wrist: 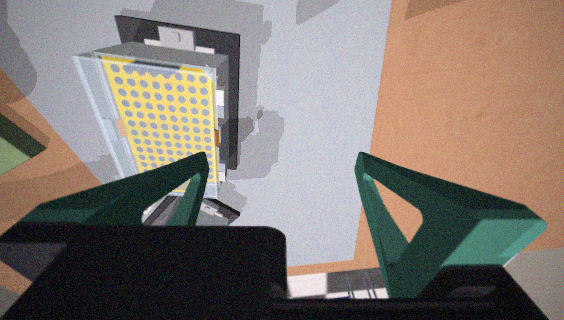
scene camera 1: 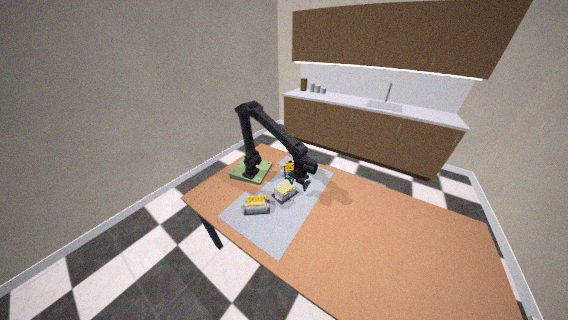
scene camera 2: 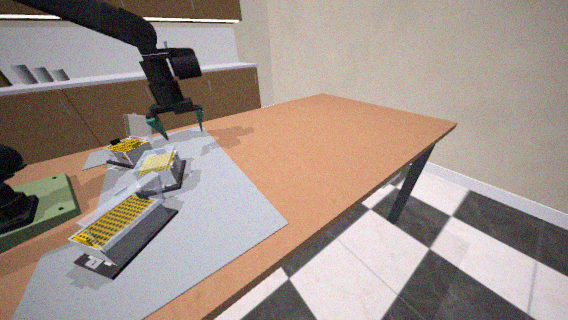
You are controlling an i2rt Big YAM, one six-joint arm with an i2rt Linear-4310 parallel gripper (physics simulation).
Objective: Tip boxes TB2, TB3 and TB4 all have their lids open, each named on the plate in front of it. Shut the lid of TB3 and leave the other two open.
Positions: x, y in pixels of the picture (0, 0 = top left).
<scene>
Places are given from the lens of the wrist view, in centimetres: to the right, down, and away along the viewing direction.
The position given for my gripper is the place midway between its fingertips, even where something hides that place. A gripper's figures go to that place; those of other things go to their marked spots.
my gripper (wrist: 282, 160): 0, 0, 13
clear lid (wrist: 152, 113): -10, -3, 15
grey mat (wrist: 308, 84): 3, -8, 22
The marked spots on the clear lid and the grey mat are 15 cm apart.
</scene>
